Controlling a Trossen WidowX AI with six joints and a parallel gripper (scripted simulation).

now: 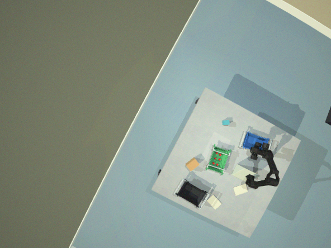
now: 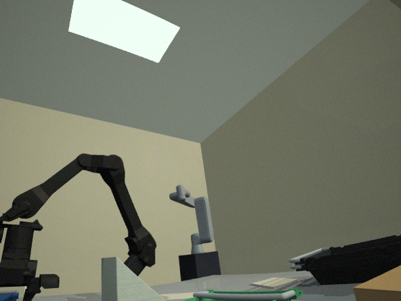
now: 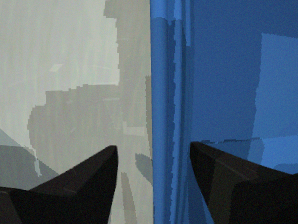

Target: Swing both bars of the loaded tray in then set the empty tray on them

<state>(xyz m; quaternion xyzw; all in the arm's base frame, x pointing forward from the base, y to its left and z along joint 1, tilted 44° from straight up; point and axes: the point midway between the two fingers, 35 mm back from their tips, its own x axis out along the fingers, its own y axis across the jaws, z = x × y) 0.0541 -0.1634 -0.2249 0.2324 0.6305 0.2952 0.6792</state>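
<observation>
The blue tray is 80 mm to the right of my gripper tip, 30 mm above it and 10 mm ahead of it. The rest, counted from my gripper tip: orange block: 550 mm ahead, 420 mm to the left, 20 mm above; cyan block: 400 mm ahead, 150 mm to the right, 10 mm above.
</observation>
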